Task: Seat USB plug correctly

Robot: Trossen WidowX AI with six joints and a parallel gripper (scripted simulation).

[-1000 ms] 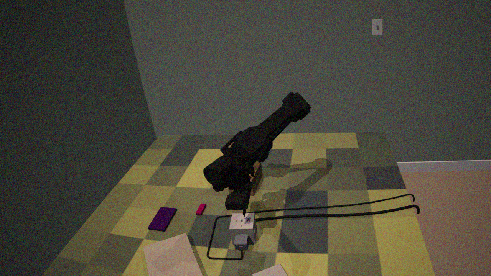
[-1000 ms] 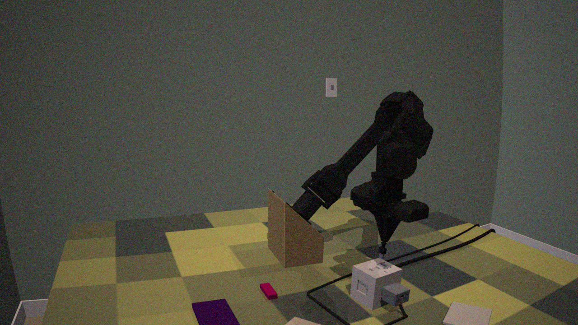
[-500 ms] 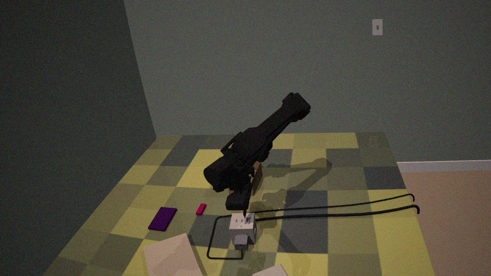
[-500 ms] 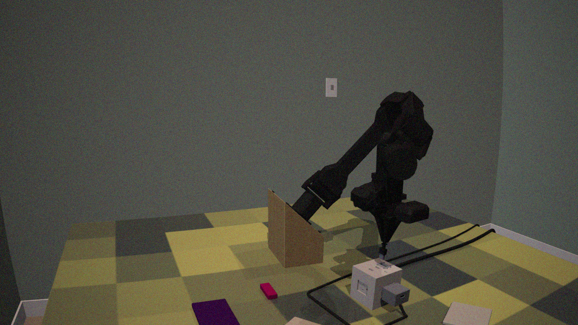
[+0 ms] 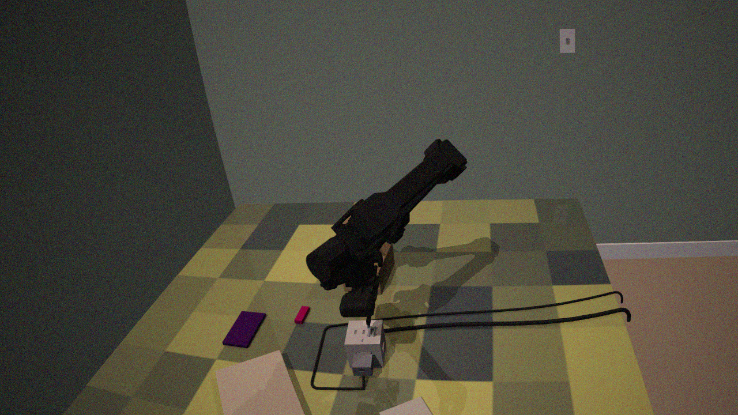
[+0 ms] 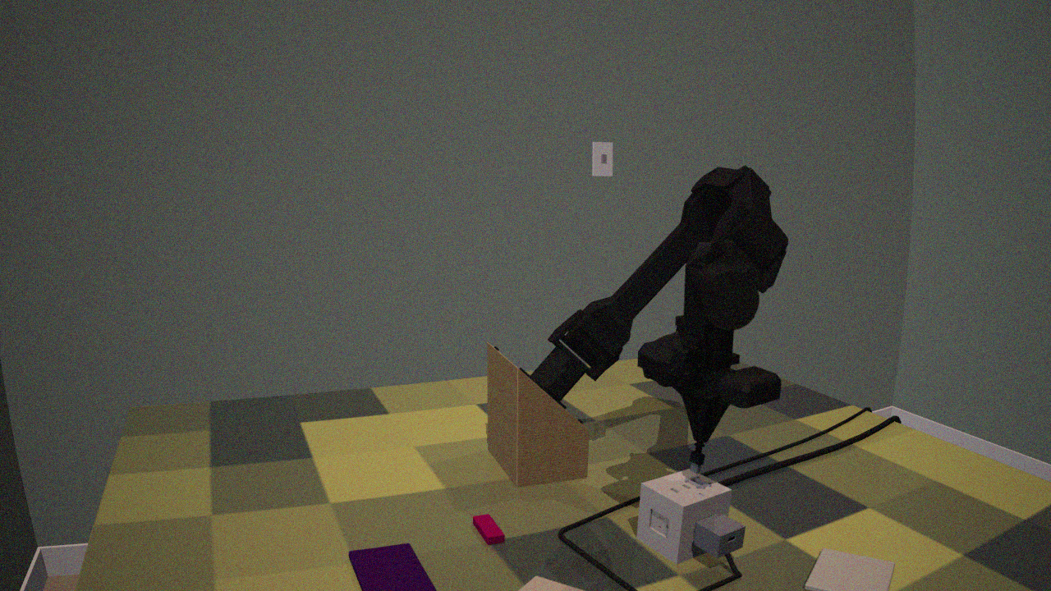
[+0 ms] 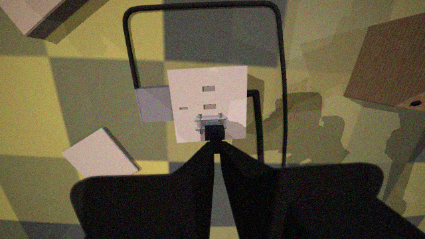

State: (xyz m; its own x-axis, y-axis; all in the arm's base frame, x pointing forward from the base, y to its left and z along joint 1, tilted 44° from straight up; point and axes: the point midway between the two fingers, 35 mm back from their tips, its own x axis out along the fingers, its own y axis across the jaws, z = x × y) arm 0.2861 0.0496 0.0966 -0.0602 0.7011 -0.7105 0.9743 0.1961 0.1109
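The black USB plug is 2 cm below my gripper tip. Also, from my gripper tip: small pink block (23 cm to the right, 12 cm below, 8 cm behind); then purple flat card (36 cm to the right, 12 cm below, 1 cm ahead).
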